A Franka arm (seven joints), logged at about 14 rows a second.
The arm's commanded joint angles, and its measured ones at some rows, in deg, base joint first. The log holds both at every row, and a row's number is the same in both.
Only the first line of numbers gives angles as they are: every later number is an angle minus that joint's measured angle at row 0.
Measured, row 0:
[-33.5, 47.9, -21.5, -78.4, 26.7, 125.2, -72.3]
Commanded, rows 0 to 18:
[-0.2, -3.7, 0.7, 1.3, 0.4, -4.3, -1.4]
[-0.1, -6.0, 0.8, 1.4, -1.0, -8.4, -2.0]
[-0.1, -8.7, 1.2, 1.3, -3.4, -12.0, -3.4]
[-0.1, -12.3, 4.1, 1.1, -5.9, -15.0, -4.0]
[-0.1, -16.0, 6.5, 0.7, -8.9, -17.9, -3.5]
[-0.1, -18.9, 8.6, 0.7, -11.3, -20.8, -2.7]
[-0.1, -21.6, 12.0, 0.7, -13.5, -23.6, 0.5]
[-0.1, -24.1, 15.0, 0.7, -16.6, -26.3, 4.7]
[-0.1, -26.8, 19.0, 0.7, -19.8, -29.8, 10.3]
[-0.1, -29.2, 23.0, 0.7, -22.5, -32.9, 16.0]
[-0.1, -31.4, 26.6, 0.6, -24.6, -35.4, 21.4]
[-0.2, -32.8, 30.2, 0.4, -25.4, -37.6, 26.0]
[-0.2, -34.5, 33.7, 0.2, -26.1, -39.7, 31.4]
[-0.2, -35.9, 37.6, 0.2, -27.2, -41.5, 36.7]
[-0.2, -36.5, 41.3, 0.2, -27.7, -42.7, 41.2]
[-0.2, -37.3, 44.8, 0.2, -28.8, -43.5, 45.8]
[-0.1, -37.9, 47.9, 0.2, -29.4, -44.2, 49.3]
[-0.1, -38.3, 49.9, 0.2, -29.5, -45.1, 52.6]
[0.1, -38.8, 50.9, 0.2, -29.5, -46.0, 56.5]
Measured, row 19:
[1.1, -36.9, 48.9, 1.8, -28.7, -44.7, 51.5]
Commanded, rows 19 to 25:
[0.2, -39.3, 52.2, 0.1, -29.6, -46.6, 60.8]
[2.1, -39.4, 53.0, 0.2, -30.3, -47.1, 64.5]
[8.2, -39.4, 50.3, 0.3, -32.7, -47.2, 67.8]
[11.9, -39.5, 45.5, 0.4, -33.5, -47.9, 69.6]
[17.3, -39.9, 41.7, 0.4, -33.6, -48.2, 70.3]
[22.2, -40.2, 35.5, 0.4, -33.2, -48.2, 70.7]
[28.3, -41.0, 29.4, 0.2, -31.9, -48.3, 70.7]
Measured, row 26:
[19.6, -38.6, 39.4, 1.3, -32.6, -47.4, 70.0]
